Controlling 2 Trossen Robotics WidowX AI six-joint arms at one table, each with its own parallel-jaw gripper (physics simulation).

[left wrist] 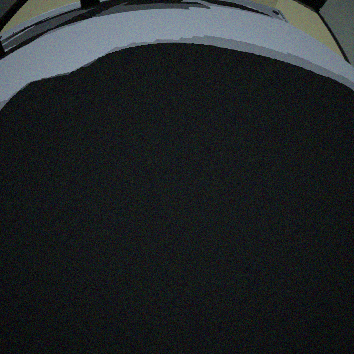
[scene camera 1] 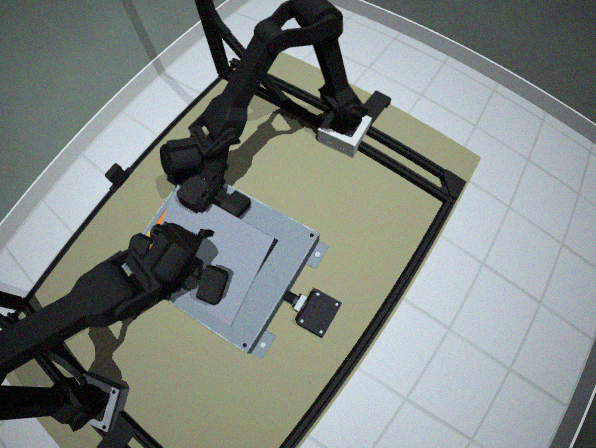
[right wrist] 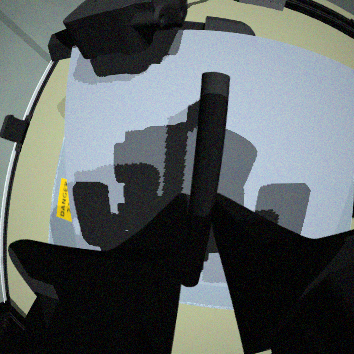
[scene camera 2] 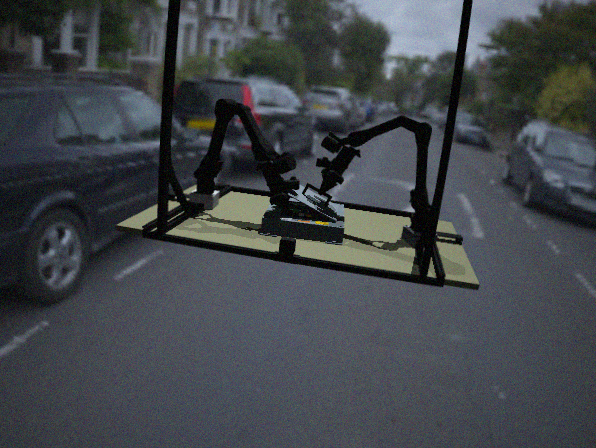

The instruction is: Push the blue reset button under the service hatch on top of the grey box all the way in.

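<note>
The grey box (scene camera 1: pixel 295 250) (scene camera 2: pixel 312 232) lies on the mat with its pale service hatch (scene camera 1: pixel 245 250) (right wrist: pixel 285 75) tilted open. My right gripper (right wrist: pixel 197 200) is shut on the black bar handle (right wrist: pixel 212 120) on the hatch's upper face. My left gripper (scene camera 2: pixel 281 201) is shut with nothing held and reaches down at the hatch's open side. Its fingertips are hidden by the hatch and box. Dark surface fills most of the left wrist view, with a pale edge of the hatch (left wrist: pixel 150 25) along the top. The blue button is hidden in all views.
A black plate (scene camera 1: pixel 320 312) with a connector sits beside the box's lower-right side in scene camera 1. A yellow danger label (right wrist: pixel 63 200) is on the box. The black frame rail (scene camera 1: pixel 380 310) borders the mat. Both arms are close together over the box.
</note>
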